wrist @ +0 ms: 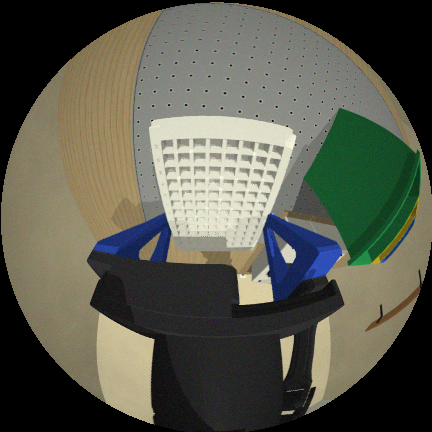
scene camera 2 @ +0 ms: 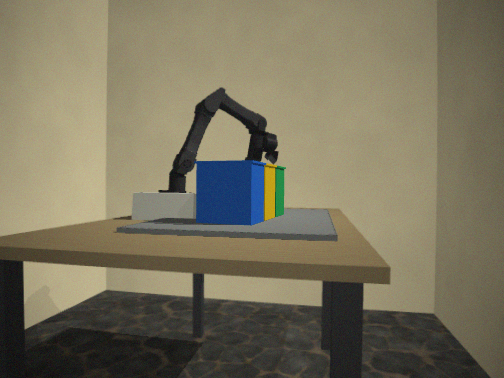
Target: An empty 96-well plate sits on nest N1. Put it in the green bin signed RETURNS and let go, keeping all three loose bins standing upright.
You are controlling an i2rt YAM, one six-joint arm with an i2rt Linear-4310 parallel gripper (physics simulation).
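Where they show: gripper, fingertip midpoint: (wrist: 216,217); arm's base, link origin: (scene camera 2: 176,195).
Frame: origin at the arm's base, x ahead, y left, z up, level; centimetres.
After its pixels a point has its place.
The white 96-well plate (wrist: 220,175) {x 29.1, y 26.3, z 6.9 cm} is held between the blue fingers of my gripper (wrist: 216,217) {x 24.4, y 26.2, z 5.8 cm}, above the grey perforated board (wrist: 215,65) {x 39.9, y 27.8, z -6.9 cm} (scene camera 2: 305,225) {x 47.2, y -28.5, z -6.9 cm}. My gripper is shut on its sides. In the scene view the fingers and the plate are hidden behind the bins. The green bin (scene camera 2: 280,192) {x 39.1, y 1.2, z 1.5 cm} (wrist: 365,175) {x 31.8, y 8.5, z 4.2 cm} stands upright at the far end of the row and shows to the right of the plate in the wrist view. The yellow bin (scene camera 2: 270,192) {x 36.2, y -12.0, z 1.8 cm} and the blue bin (scene camera 2: 225,192) {x 24.6, y -29.4, z 2.1 cm} also stand upright. Nest N1 and the RETURNS sign do not show.
A white block (scene camera 2: 160,206) {x -1.6, y -11.9, z -3.4 cm} under the arm's base stands left of the blue bin in the scene view. The board lies on the wooden table (scene camera 2: 345,257) {x 52.8, y -64.1, z -8.2 cm} (wrist: 95,115) {x 35.0, y 49.9, z -8.2 cm}. The bins' rims rise close beside the wrist.
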